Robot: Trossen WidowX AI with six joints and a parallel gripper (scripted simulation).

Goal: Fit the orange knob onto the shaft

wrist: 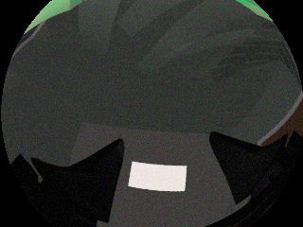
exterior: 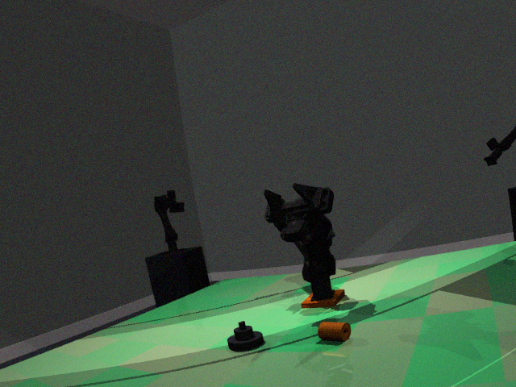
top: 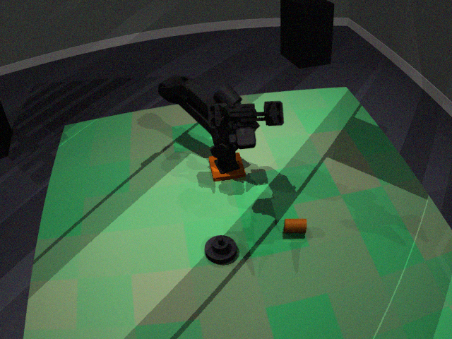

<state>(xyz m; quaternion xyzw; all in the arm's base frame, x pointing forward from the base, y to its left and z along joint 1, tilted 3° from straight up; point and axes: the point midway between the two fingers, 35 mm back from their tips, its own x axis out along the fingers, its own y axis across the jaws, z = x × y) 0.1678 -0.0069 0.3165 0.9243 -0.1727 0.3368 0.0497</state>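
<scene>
Right now the orange knob is 11 cm ahead of my gripper tip, 9 cm to the left of it and 33 cm below it. Also, from my gripper tip: dark round pedestal 9 cm ahead, 12 cm to the right, 32 cm below.
</scene>
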